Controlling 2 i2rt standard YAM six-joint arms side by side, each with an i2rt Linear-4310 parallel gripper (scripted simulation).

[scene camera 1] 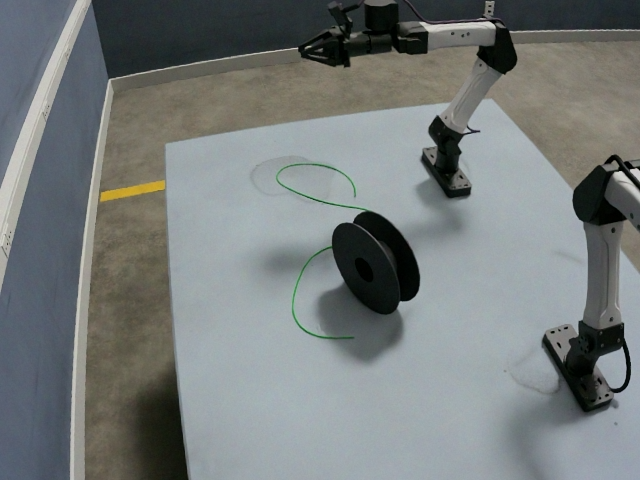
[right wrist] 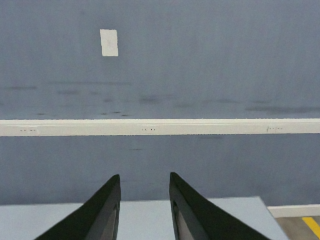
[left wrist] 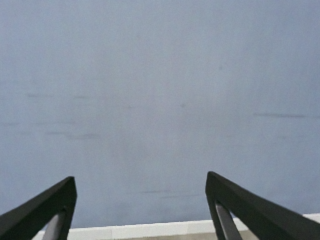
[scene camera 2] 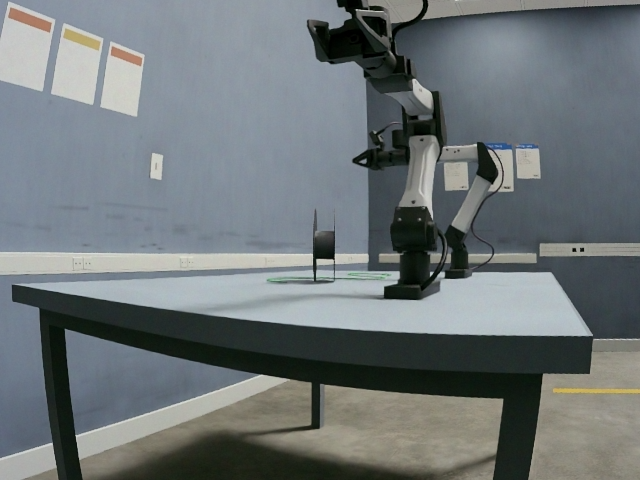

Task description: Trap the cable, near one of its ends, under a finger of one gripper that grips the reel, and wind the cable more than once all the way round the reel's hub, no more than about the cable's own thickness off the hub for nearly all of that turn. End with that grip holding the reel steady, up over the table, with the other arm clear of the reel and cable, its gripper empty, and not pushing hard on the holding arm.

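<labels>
You'd find a black reel in scene camera 1 (380, 282), while my left gripper is out of frame in scene camera 1. The reel is also there in scene camera 2 (323, 241), and scene camera 2 shows my left gripper too. The left wrist view shows my left gripper, but the black reel is out of frame in the left wrist view. As for the right wrist view, my left gripper is out of frame in it, and so the black reel is out of frame in the right wrist view as well. On my left gripper, (left wrist: 223, 196) and (scene camera 2: 315, 23) are the same spot.
</labels>
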